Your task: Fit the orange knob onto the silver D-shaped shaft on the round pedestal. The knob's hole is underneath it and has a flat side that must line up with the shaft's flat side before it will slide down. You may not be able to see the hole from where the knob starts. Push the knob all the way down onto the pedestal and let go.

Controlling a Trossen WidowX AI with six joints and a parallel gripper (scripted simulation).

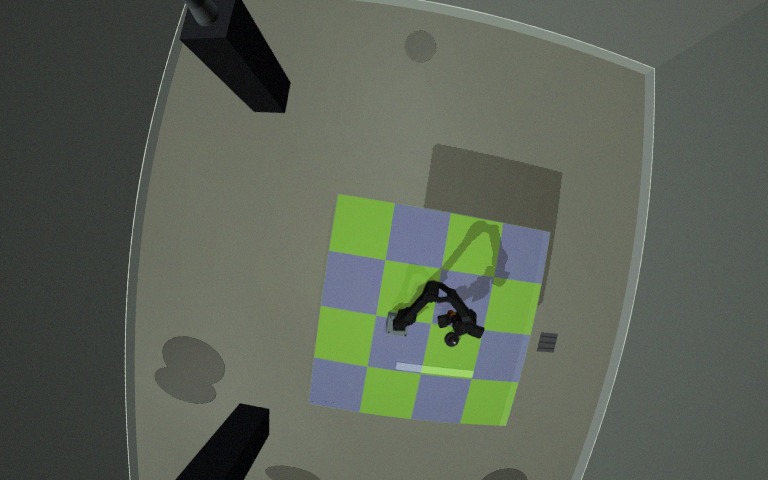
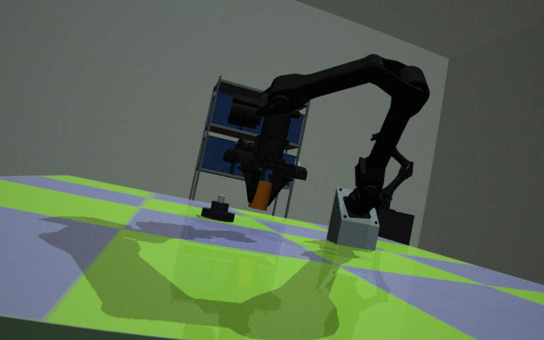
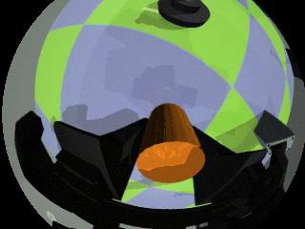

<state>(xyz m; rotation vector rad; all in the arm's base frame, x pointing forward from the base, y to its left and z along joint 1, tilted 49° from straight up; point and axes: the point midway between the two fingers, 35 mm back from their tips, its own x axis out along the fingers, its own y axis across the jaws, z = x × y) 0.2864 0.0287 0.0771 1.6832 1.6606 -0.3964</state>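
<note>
My gripper tip is 170 mm to the left of the black round pedestal, 50 mm short of it and 30 mm above it. Also, from my gripper tip: orange knob 30 mm above.
</note>
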